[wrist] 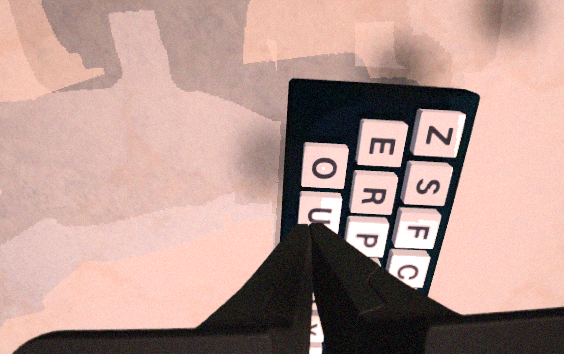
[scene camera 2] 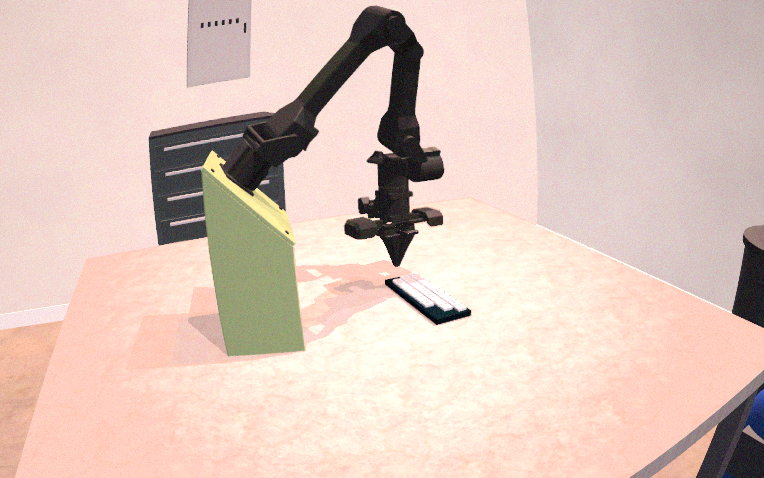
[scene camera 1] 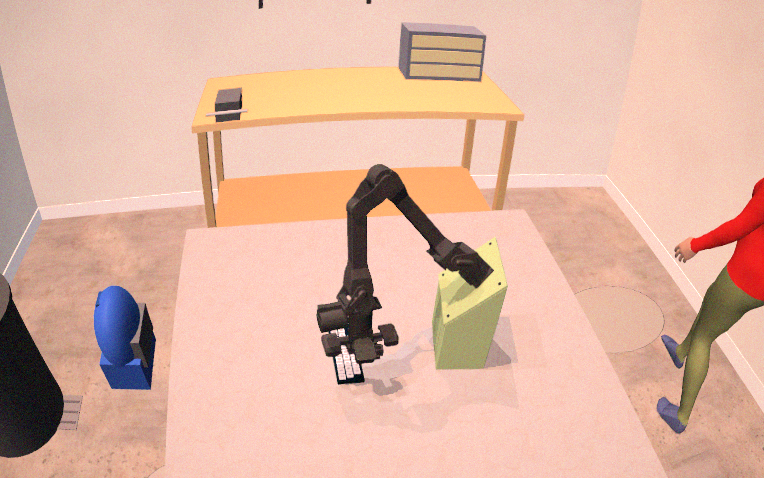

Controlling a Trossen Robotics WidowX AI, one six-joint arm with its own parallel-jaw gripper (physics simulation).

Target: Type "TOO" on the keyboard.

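Where they show: gripper, between the fingertips: (wrist: 308, 236) (scene camera 2: 396, 266); arm's base, origin of its link: (scene camera 2: 235, 180) (scene camera 1: 480, 274).
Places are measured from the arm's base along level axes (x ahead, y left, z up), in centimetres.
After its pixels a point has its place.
The keyboard (scene camera 1: 349, 369) @[y -5.7, x 33.3, z -25.3 cm] (scene camera 2: 431, 311) @[y -18.6, x 26.0, z -25.8 cm] (wrist: 320, 107) @[y -2.2, x 32.1, z -25.8 cm] lies flat on the table, a black base with white letter keys. In the wrist view, the O key (wrist: 332, 152) @[y -3.9, x 32.1, z -25.3 cm] is at the upper left end of the keys, with the U key (wrist: 310, 202) @[y -5.7, x 30.8, z -25.3 cm] just below it. The T key cannot be made out. My gripper (scene camera 2: 397, 264) @[y -5.1, x 30.7, z -21.9 cm] (wrist: 308, 236) @[y -5.1, x 30.7, z -21.9 cm] is shut and empty, pointing straight down. Its tips are above the keyboard's far end in scene camera 2, apart from the keys. In the wrist view they overlap the lower edge of the U key. In scene camera 1 the fingertips are hidden.
A green slanted pedestal (scene camera 1: 464, 338) @[y 6.7, x 6.8, z -14.1 cm] (scene camera 2: 256, 293) @[y -9.7, x -3.3, z -16.1 cm] bears the arm's base on the table (scene camera 1: 253, 422) @[y -0.3, x 64.1, z -27.1 cm] (scene camera 2: 366, 417) @[y -34.4, x -3.4, z -27.1 cm]. A wooden bench (scene camera 1: 338, 93) stands behind. A person in red (scene camera 1: 749, 259) stands on the floor at the right in scene camera 1.
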